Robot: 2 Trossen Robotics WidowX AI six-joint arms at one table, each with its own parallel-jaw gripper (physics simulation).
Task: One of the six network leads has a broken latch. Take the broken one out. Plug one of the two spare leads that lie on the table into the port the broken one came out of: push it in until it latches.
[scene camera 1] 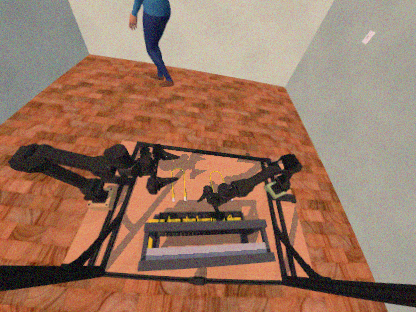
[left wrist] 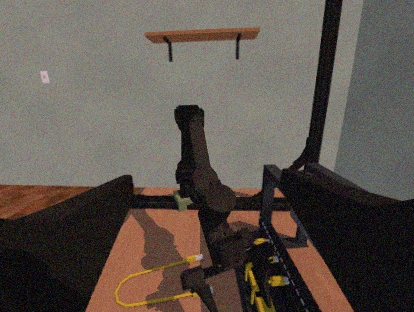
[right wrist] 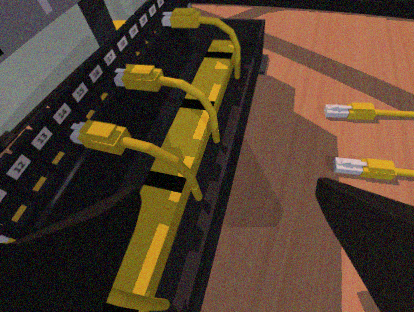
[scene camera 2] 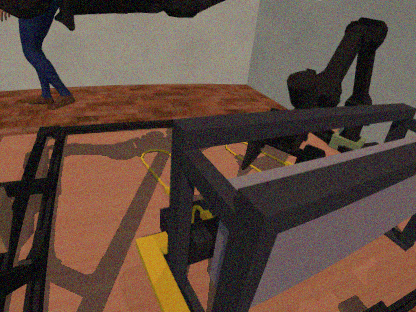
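Pixels of known places: left gripper, between the fingertips: (scene camera 1: 179,167) (left wrist: 208,178); right gripper, between the fingertips: (scene camera 1: 199,209) (right wrist: 227,191); left arm's base, origin of its link: (scene camera 1: 100,196); right arm's base, origin of its link: (scene camera 1: 276,188) (left wrist: 187,193) (scene camera 2: 349,136).
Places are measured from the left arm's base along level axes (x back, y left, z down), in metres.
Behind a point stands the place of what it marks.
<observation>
Several yellow leads run along the front of the black port panel. In the right wrist view, three plugs (right wrist: 185,18) @(y -0.142, x -0.357, z -0.012 m) (right wrist: 142,78) @(y -0.144, x -0.445, z -0.013 m) (right wrist: 103,136) @(y -0.141, x -0.499, z -0.016 m) sit at the panel; which latch is broken I cannot tell. Two yellow spare leads (scene camera 1: 178,170) @(y 0.222, x -0.383, z 0.073 m) (scene camera 1: 216,172) @(y 0.205, x -0.639, z 0.073 m) lie looped on the table; one spare lead also shows in the left wrist view (left wrist: 118,292) @(y 0.204, x -0.620, z 0.073 m). Two clear-tipped plugs (right wrist: 363,111) @(y 0.034, x -0.365, z 0.069 m) (right wrist: 381,169) @(y 0.040, x -0.434, z 0.066 m) lie on the table. My right gripper (right wrist: 227,191) @(y -0.072, x -0.507, z 0.002 m) is open and empty low over the lead row; a finger hides nearer ports. My left gripper (scene camera 1: 176,168) @(y -0.005, x -0.398, z -0.314 m) is open and empty, high above the table's left part.
The dark rack frame (scene camera 1: 202,227) @(y -0.192, x -0.493, z -0.184 m) (scene camera 2: 295,122) @(y -0.199, x -0.418, z -0.180 m) stands behind the port row, with a pale panel across it. A thick yellow bar (scene camera 2: 162,275) @(y -0.184, x -0.264, z 0.038 m) sticks out beside the rack's left post. A dark frame (scene camera 1: 200,151) @(y 0.362, x -0.534, z 0.060 m) edges the table. A person (scene camera 1: 155,30) stands on the wooden floor beyond.
</observation>
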